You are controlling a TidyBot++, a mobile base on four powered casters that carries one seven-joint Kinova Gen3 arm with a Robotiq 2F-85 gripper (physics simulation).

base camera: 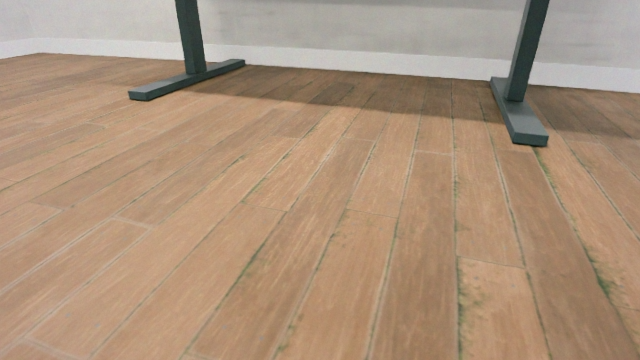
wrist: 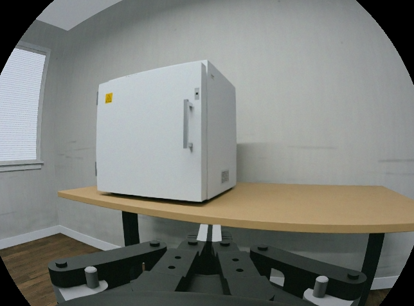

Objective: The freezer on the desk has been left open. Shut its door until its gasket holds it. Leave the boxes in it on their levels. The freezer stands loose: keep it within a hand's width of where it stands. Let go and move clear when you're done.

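Frame: origin at the arm's base, x back, y right, z up, level; millimetres.
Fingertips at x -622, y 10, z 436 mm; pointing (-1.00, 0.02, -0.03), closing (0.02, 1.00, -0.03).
Offsets run from my fingertips to a thing's top centre. "spot": to the spot under its first point. Level surfaces: height alone.
The white freezer (wrist: 221,125) stands upright on the left part of the desk (wrist: 310,205) in the wrist view. Its door (wrist: 145,135) lies flush against the front of the body, with a thin seam along the right edge. A grey bar handle (wrist: 186,124) is on the door's right side, and hinges are at its left edge. The boxes inside are hidden behind the door. My gripper (wrist: 209,237) is shut and empty, in front of and below the desk's front edge in the picture, apart from the freezer.
In the base camera view, the desk's dark left leg {spot: dz -653, dx -1016, dy -446 mm} (base camera: 190,37) and right leg {spot: dz -655, dx -560, dy +682 mm} (base camera: 525,55) stand on long feet on the wooden floor {dz -833 mm} (base camera: 320,225). A pale wall (wrist: 310,90) is behind the desk. A window (wrist: 20,105) is at the far left.
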